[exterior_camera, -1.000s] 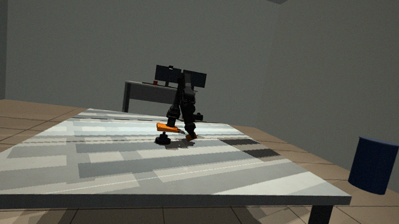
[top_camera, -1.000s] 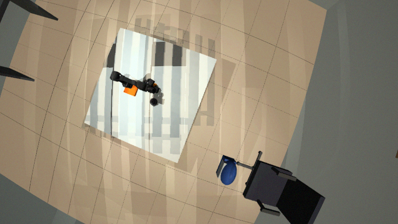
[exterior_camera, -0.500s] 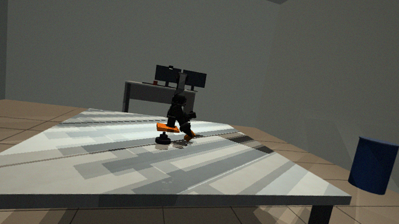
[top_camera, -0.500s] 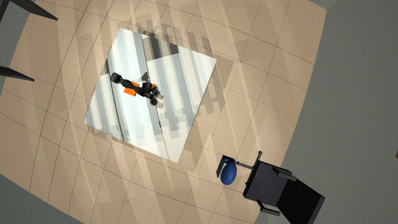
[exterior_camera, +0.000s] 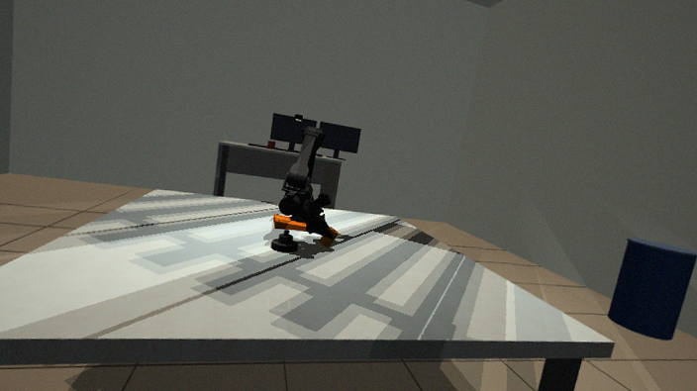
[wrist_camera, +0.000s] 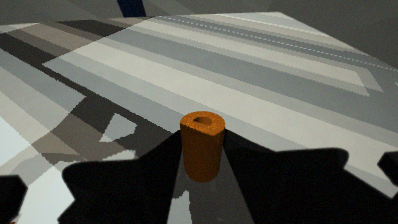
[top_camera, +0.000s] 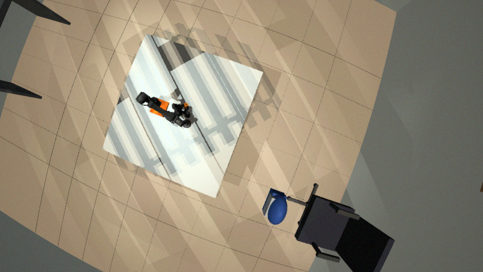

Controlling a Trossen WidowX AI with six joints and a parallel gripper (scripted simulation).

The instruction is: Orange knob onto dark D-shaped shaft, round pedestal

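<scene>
Now: gripper tip 50 mm short of the round dark pedestal, 160 mm to the left of it and 10 mm above it. Also, from my gripper tip: orange knob 10 mm to the right.
</scene>
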